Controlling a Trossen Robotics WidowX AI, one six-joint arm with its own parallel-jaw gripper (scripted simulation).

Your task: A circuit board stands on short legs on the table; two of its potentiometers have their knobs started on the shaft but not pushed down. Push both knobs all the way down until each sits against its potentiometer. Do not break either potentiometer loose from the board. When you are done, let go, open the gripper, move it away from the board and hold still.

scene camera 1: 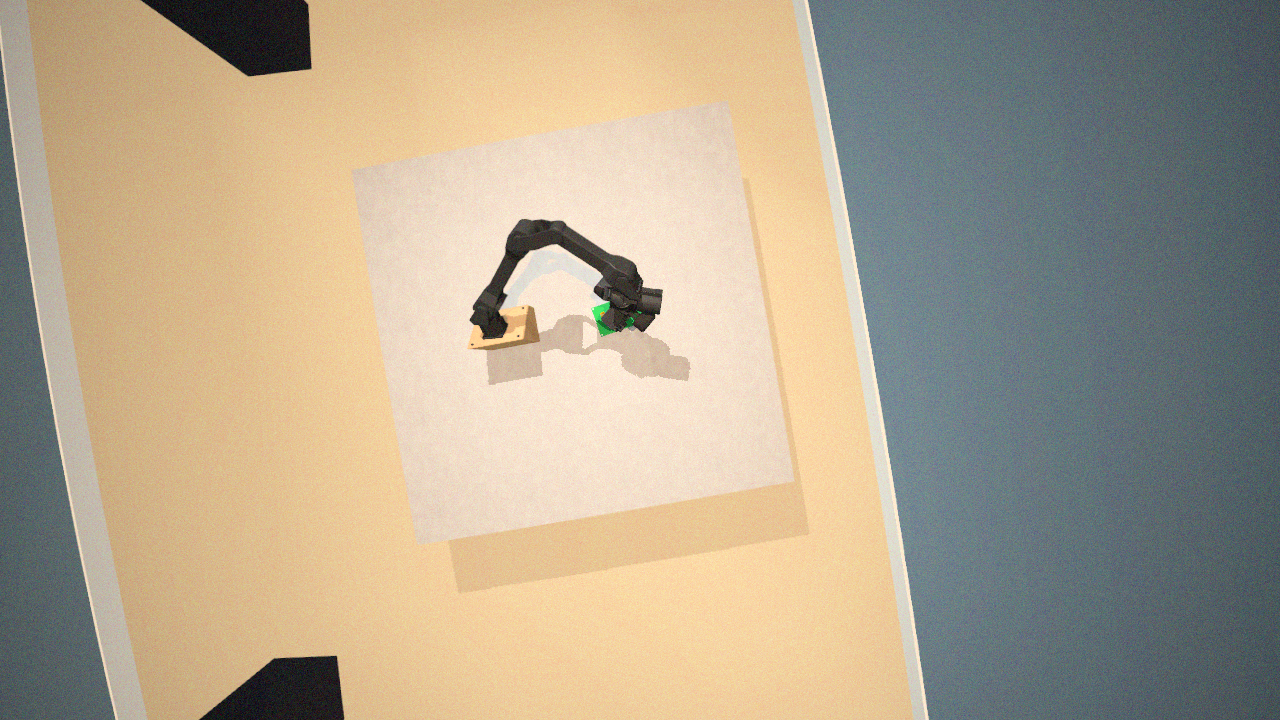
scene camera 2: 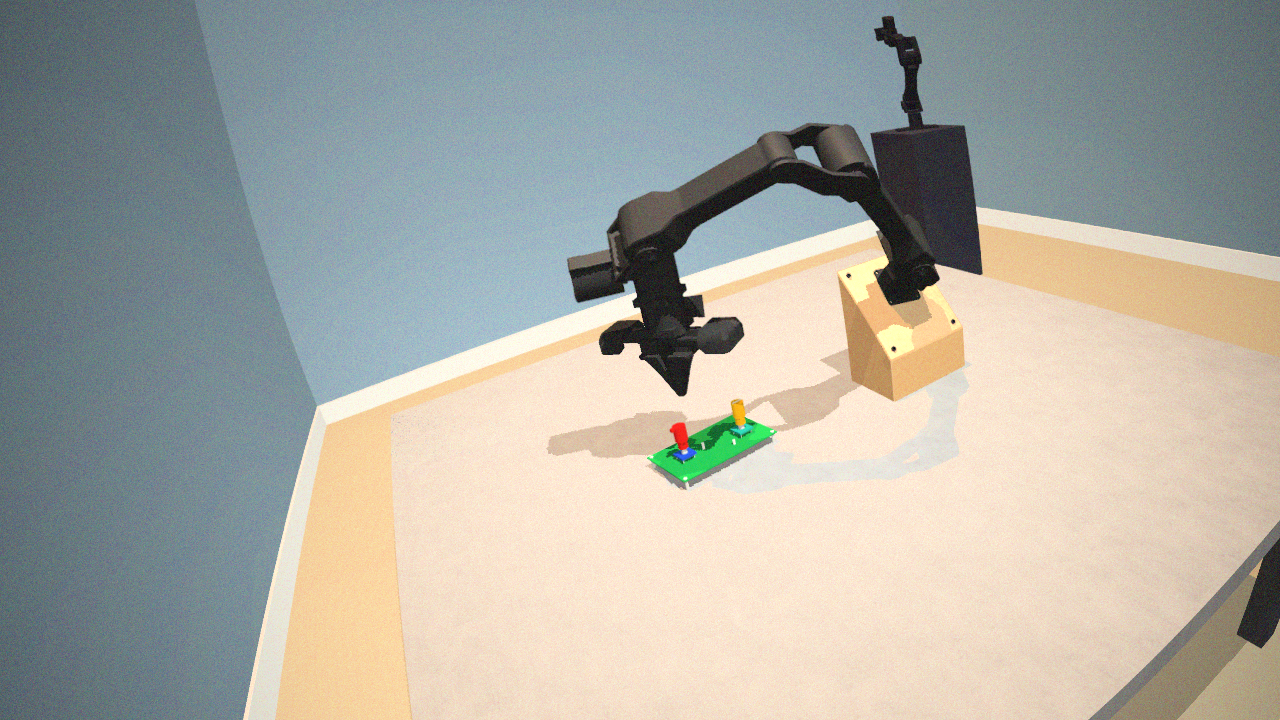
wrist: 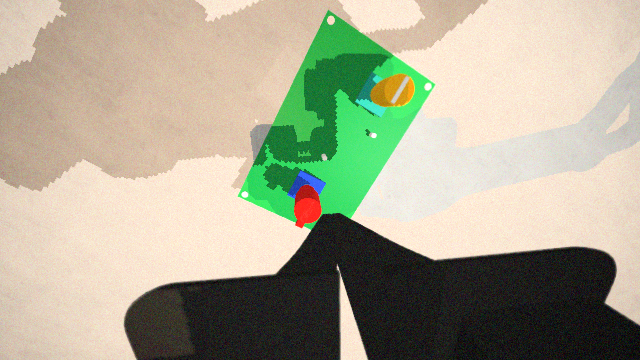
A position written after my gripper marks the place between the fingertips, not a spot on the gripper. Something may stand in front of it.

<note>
My gripper (scene camera 2: pixel 682 395) is shut, holding nothing. Also in view: a red knob (wrist: pixel 307 209).
My gripper also shows in scene camera 1 (scene camera 1: pixel 626 307) and in the wrist view (wrist: pixel 330 222).
</note>
